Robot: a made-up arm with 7 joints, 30 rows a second.
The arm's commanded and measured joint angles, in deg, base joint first. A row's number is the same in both.
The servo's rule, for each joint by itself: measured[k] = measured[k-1] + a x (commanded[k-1-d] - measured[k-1]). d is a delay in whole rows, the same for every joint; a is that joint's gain. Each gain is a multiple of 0.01, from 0.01 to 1. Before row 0 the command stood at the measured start. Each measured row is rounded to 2 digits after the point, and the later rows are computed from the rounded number. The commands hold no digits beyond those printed.
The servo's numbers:
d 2
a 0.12 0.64 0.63 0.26 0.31 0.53 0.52
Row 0, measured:
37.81, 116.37, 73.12, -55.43, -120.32, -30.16, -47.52
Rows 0 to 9, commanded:
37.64, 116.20, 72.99, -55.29, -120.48, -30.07, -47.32
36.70, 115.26, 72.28, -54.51, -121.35, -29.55, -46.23
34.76, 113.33, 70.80, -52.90, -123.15, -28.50, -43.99
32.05, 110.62, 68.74, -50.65, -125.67, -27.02, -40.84
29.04, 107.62, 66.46, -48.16, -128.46, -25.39, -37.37
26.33, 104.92, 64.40, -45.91, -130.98, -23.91, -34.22
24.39, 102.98, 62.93, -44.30, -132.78, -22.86, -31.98
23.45, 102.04, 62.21, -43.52, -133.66, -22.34, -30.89
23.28, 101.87, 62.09, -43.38, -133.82, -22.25, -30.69
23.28, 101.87, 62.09, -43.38, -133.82, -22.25, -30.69
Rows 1 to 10, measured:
37.81, 116.37, 73.12, -55.43, -120.32, -30.16, -47.52
37.81, 116.37, 73.12, -55.43, -120.32, -30.16, -47.52
37.79, 116.26, 73.04, -55.39, -120.37, -30.11, -47.42
37.66, 115.62, 72.56, -55.16, -120.67, -29.81, -46.80
37.31, 114.15, 71.45, -54.57, -121.44, -29.12, -45.34
36.68, 111.89, 69.74, -53.55, -122.75, -28.01, -43.00
35.76, 109.16, 67.67, -52.15, -124.52, -26.62, -40.07
34.63, 106.45, 65.61, -50.53, -126.52, -25.18, -37.03
33.40, 104.23, 63.92, -48.91, -128.46, -23.95, -34.40
32.21, 102.83, 62.84, -47.51, -130.07, -23.10, -32.57

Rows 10 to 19, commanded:
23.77, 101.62, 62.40, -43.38, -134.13, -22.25, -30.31
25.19, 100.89, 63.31, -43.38, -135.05, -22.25, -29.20
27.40, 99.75, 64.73, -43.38, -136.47, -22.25, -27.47
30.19, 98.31, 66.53, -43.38, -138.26, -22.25, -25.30
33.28, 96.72, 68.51, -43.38, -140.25, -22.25, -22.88
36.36, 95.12, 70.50, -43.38, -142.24, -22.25, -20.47
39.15, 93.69, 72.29, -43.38, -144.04, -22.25, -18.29
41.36, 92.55, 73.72, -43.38, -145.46, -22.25, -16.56
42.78, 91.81, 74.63, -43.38, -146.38, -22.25, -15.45
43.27, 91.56, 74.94, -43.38, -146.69, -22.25, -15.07
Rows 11 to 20, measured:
31.14, 102.22, 62.37, -46.44, -131.23, -22.65, -31.59
30.20, 102.00, 62.19, -45.64, -132.03, -22.44, -31.12
29.43, 101.76, 62.32, -45.05, -132.68, -22.34, -30.70
28.92, 101.20, 62.94, -44.62, -133.41, -22.29, -29.92
28.74, 100.27, 64.07, -44.30, -134.36, -22.27, -28.65
28.91, 99.02, 65.62, -44.06, -135.57, -22.26, -26.91
29.43, 97.55, 67.44, -43.88, -137.02, -22.25, -24.81
30.26, 95.99, 69.37, -43.75, -138.64, -22.25, -22.55
31.33, 94.52, 71.21, -43.65, -140.31, -22.25, -20.33
32.53, 93.26, 72.79, -43.58, -141.91, -22.25, -18.37

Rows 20 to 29, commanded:
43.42, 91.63, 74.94, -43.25, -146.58, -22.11, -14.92
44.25, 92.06, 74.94, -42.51, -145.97, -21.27, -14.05
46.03, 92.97, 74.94, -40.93, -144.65, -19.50, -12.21
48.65, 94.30, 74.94, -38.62, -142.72, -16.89, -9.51
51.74, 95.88, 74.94, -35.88, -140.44, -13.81, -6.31
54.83, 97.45, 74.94, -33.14, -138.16, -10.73, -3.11
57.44, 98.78, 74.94, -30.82, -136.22, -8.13, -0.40
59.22, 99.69, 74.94, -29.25, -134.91, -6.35, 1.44
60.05, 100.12, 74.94, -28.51, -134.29, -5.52, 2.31
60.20, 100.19, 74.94, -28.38, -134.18, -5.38, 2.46
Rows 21 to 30, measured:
33.76, 92.33, 73.95, -43.53, -143.30, -22.25, -16.85
34.90, 91.84, 74.57, -43.49, -144.35, -22.25, -15.92
35.92, 91.71, 74.80, -43.43, -145.04, -22.18, -15.40
36.92, 91.93, 74.89, -43.19, -145.33, -21.70, -14.70
38.01, 92.60, 74.92, -42.60, -145.12, -20.53, -13.41
39.29, 93.69, 74.93, -41.57, -144.38, -18.60, -11.38
40.78, 95.09, 74.94, -40.09, -143.16, -16.06, -8.74
42.47, 96.60, 74.94, -38.28, -141.61, -13.24, -5.81
44.27, 98.00, 74.94, -36.34, -139.94, -10.53, -3.00
46.06, 99.08, 74.94, -34.50, -138.38, -8.31, -0.69

